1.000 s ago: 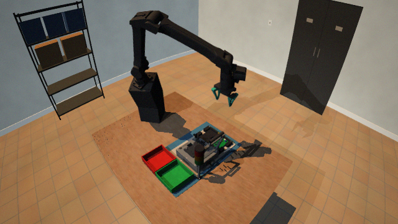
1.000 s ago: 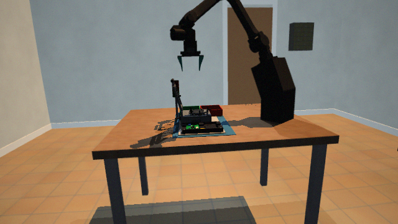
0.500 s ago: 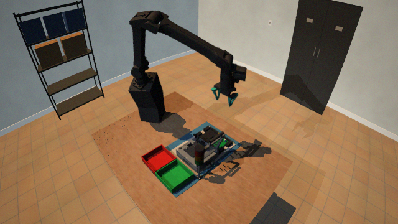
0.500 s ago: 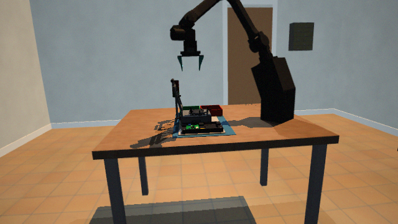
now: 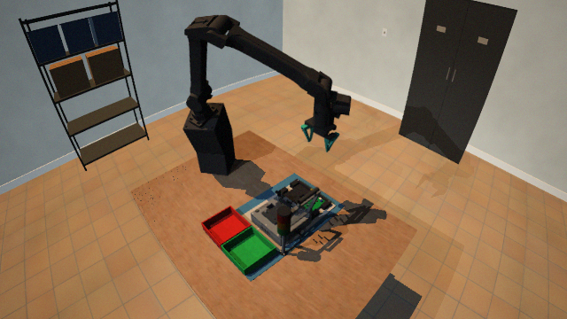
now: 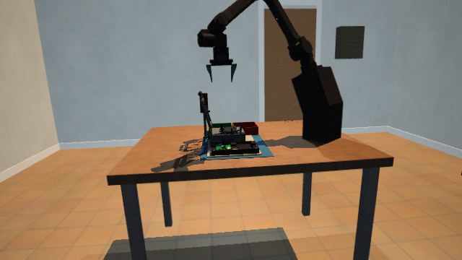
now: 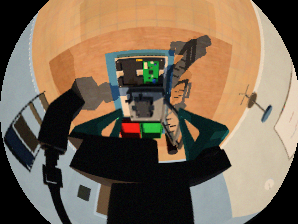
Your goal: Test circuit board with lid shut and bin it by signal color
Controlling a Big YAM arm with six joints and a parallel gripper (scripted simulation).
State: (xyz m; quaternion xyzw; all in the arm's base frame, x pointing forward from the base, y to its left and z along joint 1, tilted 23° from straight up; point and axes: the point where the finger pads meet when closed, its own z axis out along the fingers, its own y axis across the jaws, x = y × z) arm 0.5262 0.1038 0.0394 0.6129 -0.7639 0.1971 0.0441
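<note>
Now: the green circuit board 320 mm below my hand. The rest, counted from my hand: green bin: 360 mm to the right, 320 mm below, 90 mm behind; tester lid: 190 mm to the right, 150 mm below, 40 mm ahead; red bin: 320 mm to the right, 320 mm below, 230 mm behind.
</note>
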